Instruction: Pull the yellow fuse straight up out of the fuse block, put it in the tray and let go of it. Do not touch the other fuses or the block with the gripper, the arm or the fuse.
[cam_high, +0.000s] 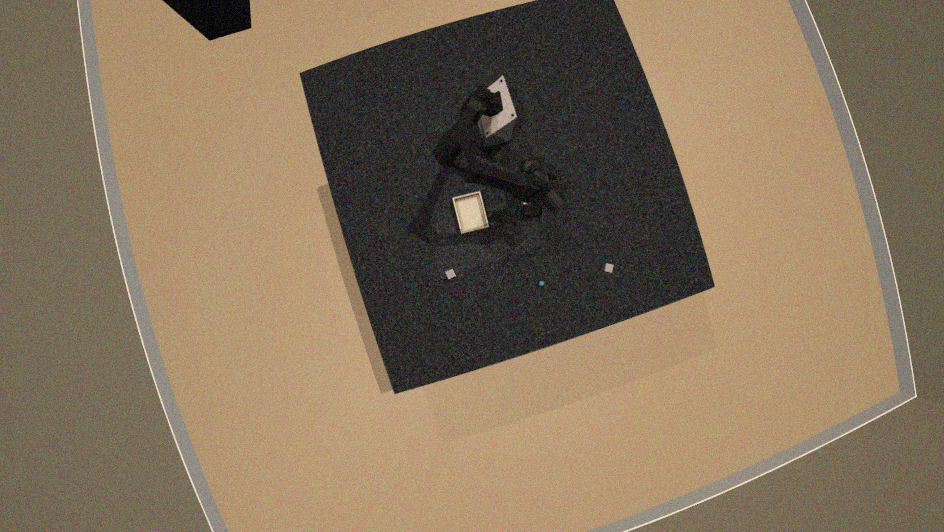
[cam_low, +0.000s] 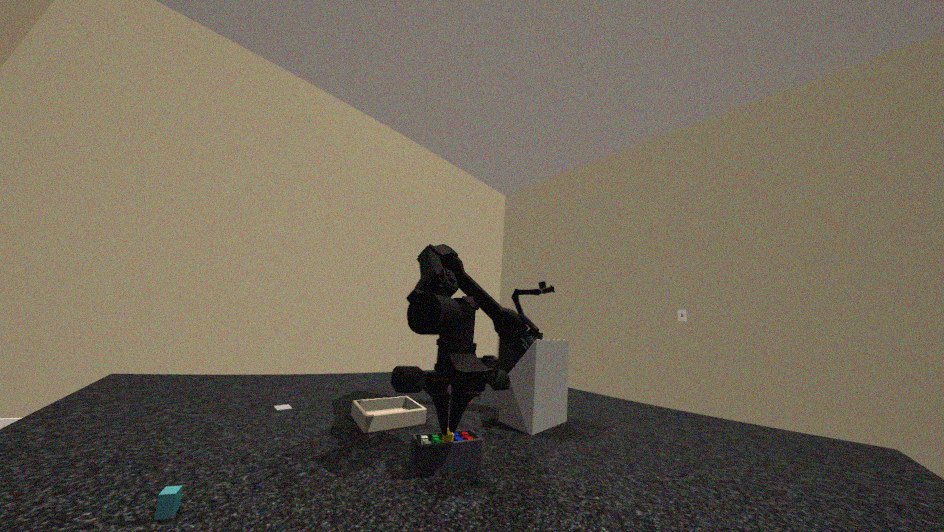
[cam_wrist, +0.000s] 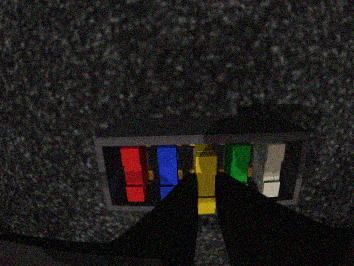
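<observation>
Right now my gripper tip is 20 mm past the blue fuse and 20 mm above it. From my gripper tip the other things lie so: yellow fuse: 10 mm below; red fuse: 30 mm behind, 10 mm to the left, 20 mm below; green fuse: 20 mm ahead, 20 mm below.
</observation>
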